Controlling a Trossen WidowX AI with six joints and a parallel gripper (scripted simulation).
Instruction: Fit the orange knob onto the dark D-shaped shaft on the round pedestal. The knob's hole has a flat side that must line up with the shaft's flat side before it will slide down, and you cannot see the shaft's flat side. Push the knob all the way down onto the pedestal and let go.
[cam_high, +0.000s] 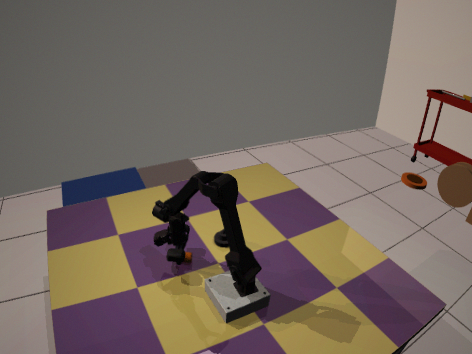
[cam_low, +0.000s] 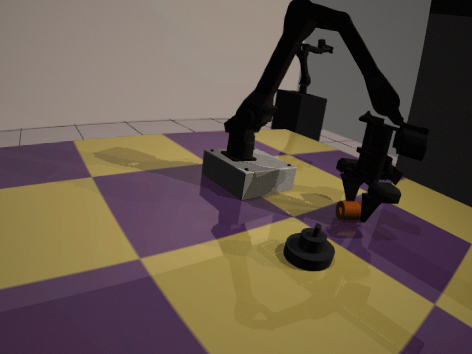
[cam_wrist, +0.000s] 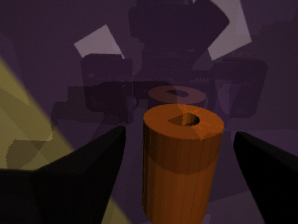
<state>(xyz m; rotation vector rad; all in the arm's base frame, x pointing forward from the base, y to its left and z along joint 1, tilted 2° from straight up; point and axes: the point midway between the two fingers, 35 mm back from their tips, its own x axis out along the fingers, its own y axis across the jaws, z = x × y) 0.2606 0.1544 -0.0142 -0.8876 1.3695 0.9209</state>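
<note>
The orange knob lies 10 mm to the right of my gripper tip, 10 mm behind it and 10 mm above it. Also, from my gripper tip: dark round pedestal 200 mm to the right, 60 mm ahead, 20 mm above.
</note>
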